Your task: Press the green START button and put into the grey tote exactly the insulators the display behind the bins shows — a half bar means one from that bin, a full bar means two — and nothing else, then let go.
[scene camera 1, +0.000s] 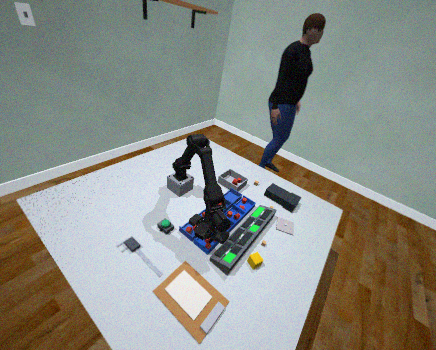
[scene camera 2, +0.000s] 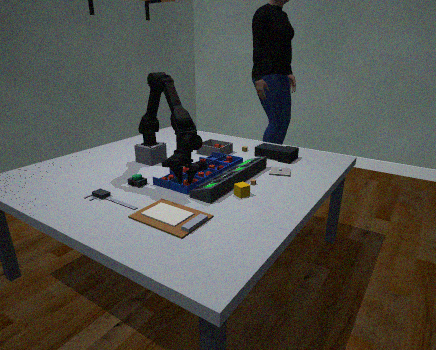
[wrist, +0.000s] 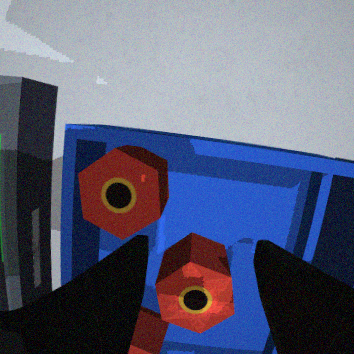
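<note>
My gripper (scene camera 1: 209,237) (scene camera 2: 185,179) (wrist: 201,248) is partly open and empty, pointing down over the end blue bin (scene camera 2: 170,186) (wrist: 225,200). In the wrist view one red hexagonal insulator (wrist: 172,306) stands between the fingers, untouched as far as I see; another insulator (wrist: 99,205) is near the bin corner, and a third (wrist: 147,330) is partly hidden by the left finger. The grey tote (scene camera 1: 231,186) (scene camera 2: 215,150) holds red insulators (scene camera 1: 237,181). The dark display (scene camera 1: 220,263) (scene camera 2: 210,194) (wrist: 37,150) shows three green bars of differing length. The green button (scene camera 1: 165,223) (scene camera 2: 137,177) stands beside the bins.
A yellow cube (scene camera 1: 255,260) (scene camera 2: 242,189) and small tan cubes lie beyond the display. A black box (scene camera 1: 282,197) (scene camera 2: 276,152), a pale plate (scene camera 1: 285,226), a clipboard (scene camera 1: 165,292) (scene camera 2: 137,217) and a caliper (scene camera 1: 132,244) (scene camera 2: 101,193) lie around. A person (scene camera 1: 292,75) stands behind the table.
</note>
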